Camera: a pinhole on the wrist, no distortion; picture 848 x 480 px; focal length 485.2 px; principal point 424.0 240.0 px. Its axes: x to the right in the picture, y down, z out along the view. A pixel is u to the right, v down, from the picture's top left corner.
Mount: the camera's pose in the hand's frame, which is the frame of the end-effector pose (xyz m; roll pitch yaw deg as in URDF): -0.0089 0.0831 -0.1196 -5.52 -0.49 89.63
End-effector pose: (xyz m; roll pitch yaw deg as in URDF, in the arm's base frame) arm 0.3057 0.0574 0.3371 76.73 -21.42 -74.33
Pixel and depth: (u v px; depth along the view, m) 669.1 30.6 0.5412
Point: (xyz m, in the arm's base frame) -0.0329 -0.0371 0.8128
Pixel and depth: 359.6 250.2 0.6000
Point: -0.1711 0.0417 0.4086
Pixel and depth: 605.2 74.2 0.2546
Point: 0.2039 0.0541 0.5464
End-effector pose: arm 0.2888 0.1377 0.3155 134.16 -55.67 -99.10
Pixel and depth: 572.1 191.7 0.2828
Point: 0.0581 0.1828 0.3119
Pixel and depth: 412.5 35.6 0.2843
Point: 0.0981 0.0630 0.3449
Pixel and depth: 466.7 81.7 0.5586
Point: -0.1602 -0.0472 0.2865
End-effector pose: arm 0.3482 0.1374 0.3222 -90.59 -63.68 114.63
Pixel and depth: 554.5 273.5 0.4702
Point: -0.0272 0.1302 0.1525
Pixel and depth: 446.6 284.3 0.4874
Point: -0.0005 0.0333 0.1856
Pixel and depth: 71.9 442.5 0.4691
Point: 0.1920 -0.3094 0.2107
